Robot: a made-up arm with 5 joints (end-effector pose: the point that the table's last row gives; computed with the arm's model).
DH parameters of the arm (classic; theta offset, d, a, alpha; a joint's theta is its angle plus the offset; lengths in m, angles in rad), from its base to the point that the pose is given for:
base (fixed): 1.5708 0.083 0 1.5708
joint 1: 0 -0.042 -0.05 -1.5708
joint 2: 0 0.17 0.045 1.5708
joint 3: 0 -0.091 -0.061 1.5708
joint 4: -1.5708 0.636 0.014 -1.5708
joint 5: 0 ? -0.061 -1.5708
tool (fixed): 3.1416 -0.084 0 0
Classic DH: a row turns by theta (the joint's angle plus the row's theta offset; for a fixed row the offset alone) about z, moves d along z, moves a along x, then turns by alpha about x.
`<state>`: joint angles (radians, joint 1 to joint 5).
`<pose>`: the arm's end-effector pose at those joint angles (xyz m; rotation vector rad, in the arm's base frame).
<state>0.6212 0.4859 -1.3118 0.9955 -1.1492</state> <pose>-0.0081 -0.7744 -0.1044 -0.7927 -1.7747 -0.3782</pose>
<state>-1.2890 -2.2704 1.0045 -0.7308 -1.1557</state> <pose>0.1868 -0.4638 0.4349 -1.2433 -2.8218 0.0771</pose>
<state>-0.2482 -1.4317 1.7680 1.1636 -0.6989</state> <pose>0.6490 0.3783 0.0353 1.3832 -0.7259 -2.2804</pose>
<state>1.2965 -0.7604 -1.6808 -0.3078 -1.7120</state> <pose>-0.3318 -0.6522 -0.1869 0.0106 -0.8855 0.3352</pose>
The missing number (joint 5, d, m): -0.296
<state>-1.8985 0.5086 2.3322 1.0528 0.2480</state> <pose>-0.6925 0.3452 -0.4850 0.3196 0.8463 -1.2740</pose>
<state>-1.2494 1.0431 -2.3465 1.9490 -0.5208</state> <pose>0.1221 0.4394 0.8658 -0.4590 -2.7321 1.4104</pose>
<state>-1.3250 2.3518 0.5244 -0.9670 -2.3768</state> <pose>-0.2303 -0.3992 0.0051 1.5373 0.4877 0.1126</pose>
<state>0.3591 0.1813 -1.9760 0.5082 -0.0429</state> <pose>-0.1435 -0.7900 0.6079 -1.5311 -0.6225 -0.2795</pose>
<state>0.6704 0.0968 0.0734 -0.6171 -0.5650</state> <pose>0.1203 0.1714 -0.4462 0.8977 -0.7757 0.4681</pose>
